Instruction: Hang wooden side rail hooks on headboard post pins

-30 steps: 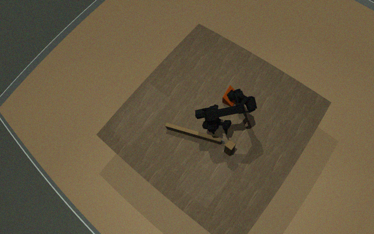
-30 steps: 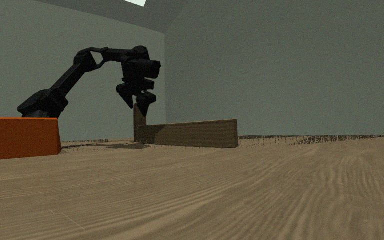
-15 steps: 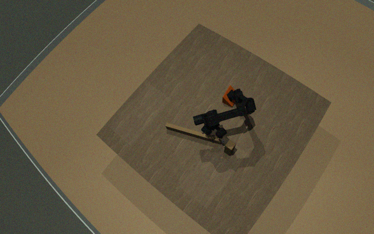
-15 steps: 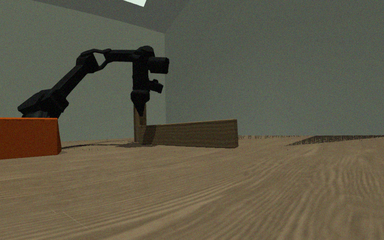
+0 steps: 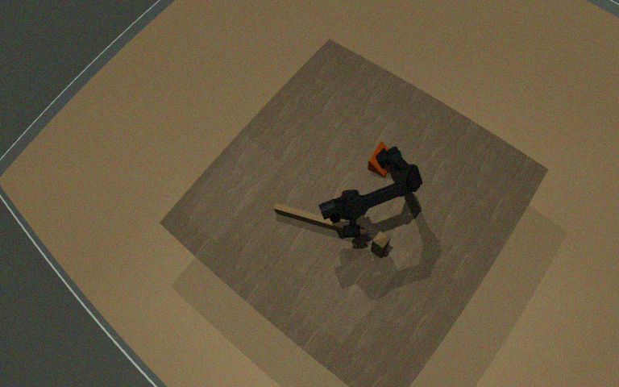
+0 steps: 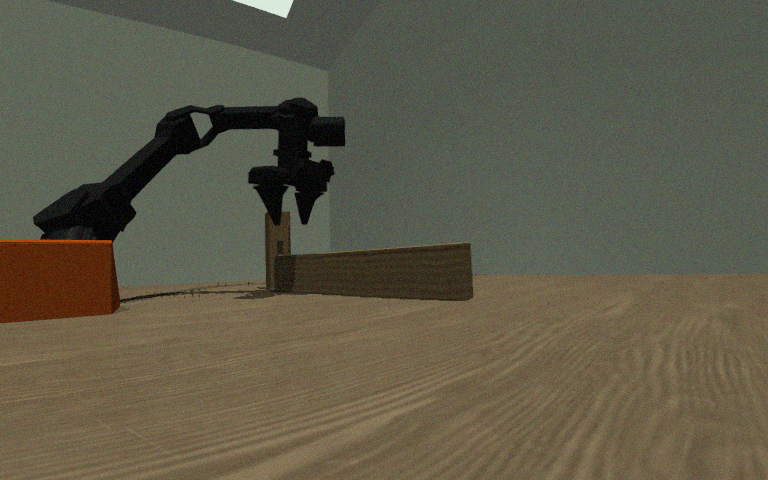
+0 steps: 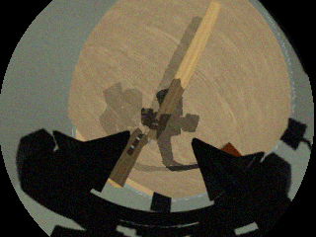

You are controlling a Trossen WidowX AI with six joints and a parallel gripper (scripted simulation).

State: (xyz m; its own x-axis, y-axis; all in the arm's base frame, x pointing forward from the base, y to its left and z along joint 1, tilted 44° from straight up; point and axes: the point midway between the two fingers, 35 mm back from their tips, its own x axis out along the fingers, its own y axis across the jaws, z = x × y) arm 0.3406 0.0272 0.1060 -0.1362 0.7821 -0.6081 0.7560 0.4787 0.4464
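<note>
My gripper tip is 130 mm to the right of the headboard post and 40 mm above it.
</note>
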